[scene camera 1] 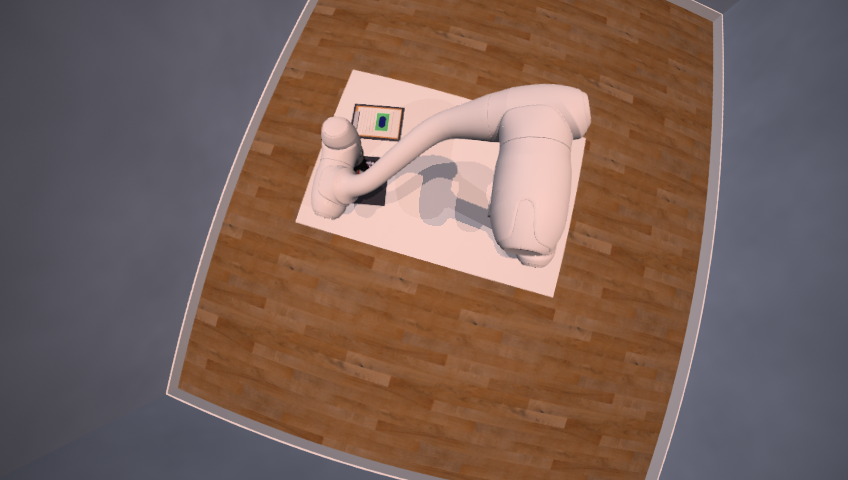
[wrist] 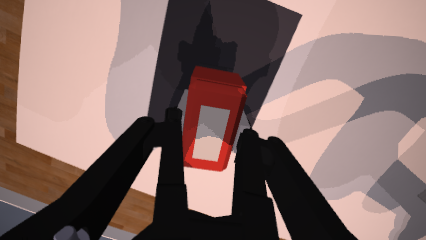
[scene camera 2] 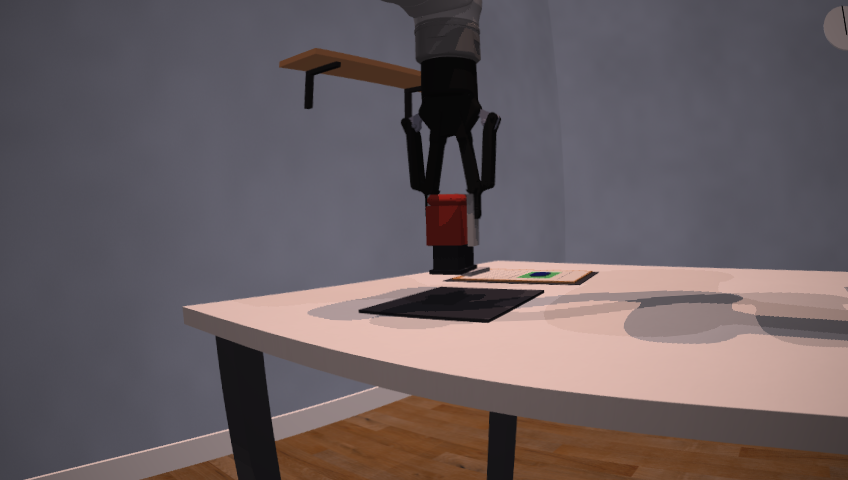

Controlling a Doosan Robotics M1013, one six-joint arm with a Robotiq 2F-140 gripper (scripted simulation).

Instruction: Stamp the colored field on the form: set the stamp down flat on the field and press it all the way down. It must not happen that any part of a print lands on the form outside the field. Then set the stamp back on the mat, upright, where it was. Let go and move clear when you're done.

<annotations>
same spot on clipboard: (scene camera 2: 483, 274) = (scene camera 1: 360, 122)
</annotations>
